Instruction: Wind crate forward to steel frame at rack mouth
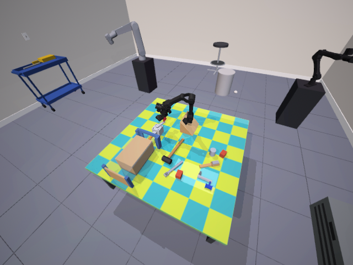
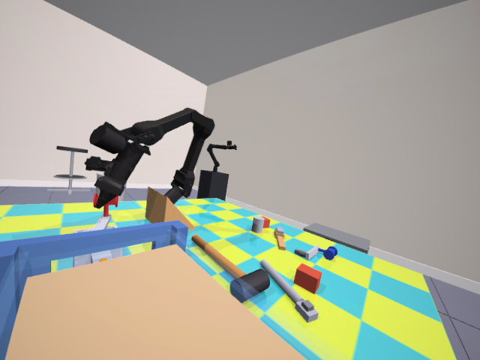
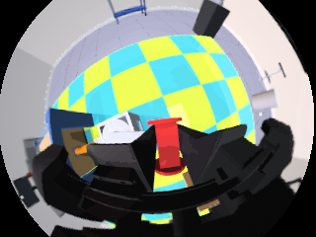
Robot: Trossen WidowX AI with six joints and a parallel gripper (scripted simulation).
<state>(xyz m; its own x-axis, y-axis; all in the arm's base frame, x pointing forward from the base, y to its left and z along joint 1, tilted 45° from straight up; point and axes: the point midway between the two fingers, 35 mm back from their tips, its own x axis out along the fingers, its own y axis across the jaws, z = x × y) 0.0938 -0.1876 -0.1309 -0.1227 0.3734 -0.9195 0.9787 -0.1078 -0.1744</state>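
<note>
The winch handle is 40 mm ahead of my gripper tip, 10 mm to the left of it and 20 mm below it. From my gripper tip the other things lie so: brush: 230 mm ahead, 640 mm to the left, 110 mm below; then red grip: 20 mm to the left, 10 mm above; then grey winch: 90 mm ahead, 10 mm to the right, 100 mm below.
</note>
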